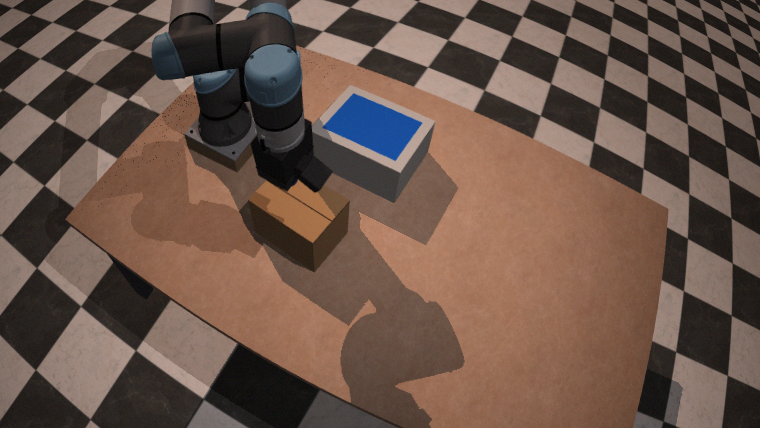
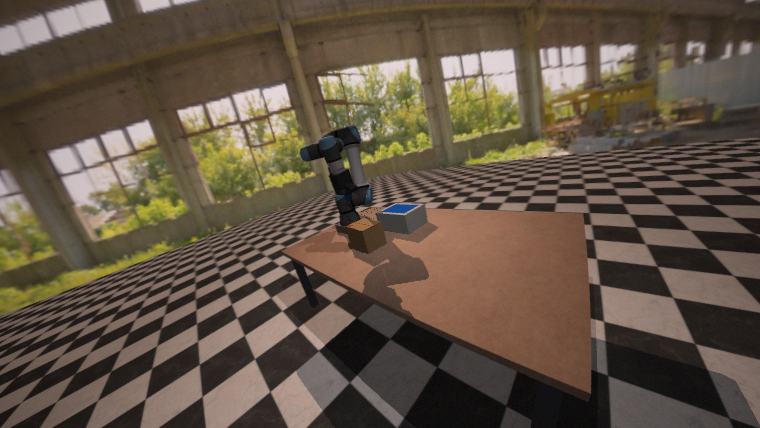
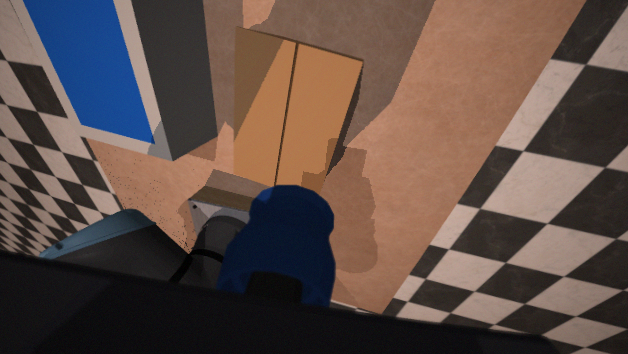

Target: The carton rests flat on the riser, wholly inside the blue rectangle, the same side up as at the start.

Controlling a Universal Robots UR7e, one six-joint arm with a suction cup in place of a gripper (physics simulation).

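Pixels of known places: hand at its tool point: [image 2: 349, 200] [image 3: 291, 221]; arm's base at its link origin: [image 1: 224, 124] [image 2: 350, 221] [image 3: 232, 238].
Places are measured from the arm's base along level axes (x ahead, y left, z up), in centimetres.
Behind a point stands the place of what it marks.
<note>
The brown carton [image 1: 297, 211] @(x 33.6, y -20.8, z 7.0 cm) [image 2: 365, 234] @(x 40.0, y -25.1, z 4.5 cm) [image 3: 298, 109] @(x 34.9, y -20.0, z 7.0 cm) rests flat on the table, seam side up, just in front of the grey riser [image 1: 366, 166] @(x 41.2, y -0.2, z 2.6 cm) [image 2: 408, 221] @(x 49.8, y 0.6, z 1.4 cm) [image 3: 175, 79] @(x 36.7, y 0.4, z 2.0 cm). The blue rectangle [image 1: 371, 126] @(x 38.3, y 9.4, z 6.0 cm) [image 2: 399, 208] @(x 38.4, y 10.0, z 6.0 cm) [image 3: 87, 66] @(x 38.4, y 10.7, z 6.0 cm) on top of the riser is bare. My suction cup [image 3: 281, 233] [image 1: 289, 183] @(x 34.3, y -24.5, z 23.0 cm) hangs a little above the carton's near edge, close to the arm's base. It is apart from the carton and holds nothing.
The arm's base [image 1: 217, 143] @(x 2.5, y -7.2, z 0.8 cm) stands at the table's back left corner, right behind the carton. The brown table [image 1: 531, 239] @(x 85.5, y 3.1, z -6.1 cm) [image 2: 505, 266] @(x 102.2, y -20.0, z -6.0 cm) stretches far to the right. A checkered floor lies all around it.
</note>
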